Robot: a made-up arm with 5 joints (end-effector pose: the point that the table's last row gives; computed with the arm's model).
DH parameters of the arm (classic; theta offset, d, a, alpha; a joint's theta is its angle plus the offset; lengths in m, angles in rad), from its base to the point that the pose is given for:
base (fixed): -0.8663 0 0.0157 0
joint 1: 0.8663 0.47 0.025 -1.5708
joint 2: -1.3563 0 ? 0
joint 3: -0.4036 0 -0.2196 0
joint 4: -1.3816 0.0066 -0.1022 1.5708
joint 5: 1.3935 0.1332 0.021 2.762
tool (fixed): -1.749 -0.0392 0 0
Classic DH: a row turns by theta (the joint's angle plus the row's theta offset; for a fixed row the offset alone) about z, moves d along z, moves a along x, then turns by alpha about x.
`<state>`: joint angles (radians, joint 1 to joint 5).
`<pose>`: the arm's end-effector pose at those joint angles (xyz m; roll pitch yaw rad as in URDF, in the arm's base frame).
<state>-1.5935 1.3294 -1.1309 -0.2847 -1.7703</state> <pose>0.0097 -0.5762 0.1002 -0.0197 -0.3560 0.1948</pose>
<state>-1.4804 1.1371 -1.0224 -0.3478 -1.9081</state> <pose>0.0727 -0.6029 0.2015 -0.1600 -0.2906 0.4890</pose>
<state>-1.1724 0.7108 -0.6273 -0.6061 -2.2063</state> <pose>0.2282 -0.5266 0.4137 -0.3477 -0.0456 1.1090</pose>
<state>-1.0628 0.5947 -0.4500 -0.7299 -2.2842</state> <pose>0.2619 -0.4654 0.4625 -0.3660 0.0270 1.2851</pose>
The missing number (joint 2, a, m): 0.4497
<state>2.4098 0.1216 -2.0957 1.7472 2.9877</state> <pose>-0.3398 0.3265 0.8733 0.1023 -0.1485 -0.6004</pose>
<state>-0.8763 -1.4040 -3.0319 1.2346 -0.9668</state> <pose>-0.4225 0.5520 0.8205 -3.1239 0.4074 1.2926</pose>
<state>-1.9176 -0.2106 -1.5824 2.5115 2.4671</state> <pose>-0.0742 -0.1920 0.8084 -0.5978 -0.8613 2.2927</pose>
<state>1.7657 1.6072 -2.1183 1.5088 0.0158</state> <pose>-0.1198 0.4934 0.0034 0.0395 0.6241 1.7312</pose>
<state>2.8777 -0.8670 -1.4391 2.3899 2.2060</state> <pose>0.0295 -0.0009 0.8240 -0.0026 -0.4231 0.6859</pose>
